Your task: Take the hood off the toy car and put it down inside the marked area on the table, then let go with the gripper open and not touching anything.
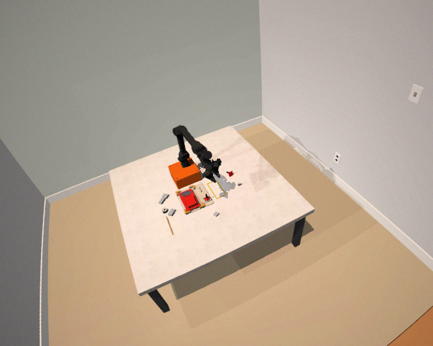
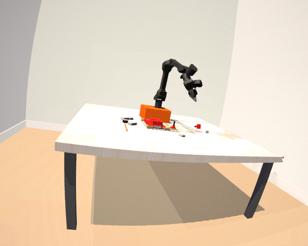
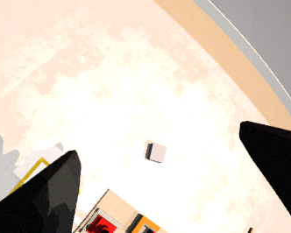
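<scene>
Right now the red hood is 21 cm to the right of my gripper tip, 20 cm below it and 9 cm behind it. Also, from my gripper tip: wheel: 41 cm to the right, 23 cm below, 13 cm behind; thin stick: 42 cm to the right, 23 cm below, 2 cm ahead.
</scene>
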